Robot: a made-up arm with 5 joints.
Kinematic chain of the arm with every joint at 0, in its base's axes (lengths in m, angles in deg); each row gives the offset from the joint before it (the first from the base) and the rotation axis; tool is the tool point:
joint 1: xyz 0 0 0.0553 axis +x
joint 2: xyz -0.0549 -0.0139 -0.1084 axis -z
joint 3: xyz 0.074 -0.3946 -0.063 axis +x
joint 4: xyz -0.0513 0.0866 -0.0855 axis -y
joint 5: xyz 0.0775 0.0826 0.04 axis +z
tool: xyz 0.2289 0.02 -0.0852
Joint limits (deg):
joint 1: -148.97..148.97
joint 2: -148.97..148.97
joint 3: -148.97..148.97
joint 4: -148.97..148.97
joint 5: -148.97..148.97
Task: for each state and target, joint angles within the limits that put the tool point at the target. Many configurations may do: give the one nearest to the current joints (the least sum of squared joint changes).
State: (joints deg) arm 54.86 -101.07 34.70 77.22 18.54
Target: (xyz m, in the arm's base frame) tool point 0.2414 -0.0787 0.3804
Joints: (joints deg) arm 77.82 -117.64 57.74 74.85 18.42
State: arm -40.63 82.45 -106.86 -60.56 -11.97
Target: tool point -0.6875 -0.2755 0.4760
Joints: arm -67.85 63.19 -121.16 -58.63 -13.34
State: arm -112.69 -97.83 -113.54 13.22 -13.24
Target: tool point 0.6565 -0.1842 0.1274
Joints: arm -119.47 -67.26 -122.79 -11.91 -8.93
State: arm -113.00 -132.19 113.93 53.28 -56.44
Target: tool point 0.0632 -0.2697 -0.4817
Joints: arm -99.89 -148.97 120.65 61.25 -26.34
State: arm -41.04 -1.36 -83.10 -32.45 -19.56
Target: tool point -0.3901 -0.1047 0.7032
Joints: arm -89.16 41.01 -110.30 -48.35 -40.96
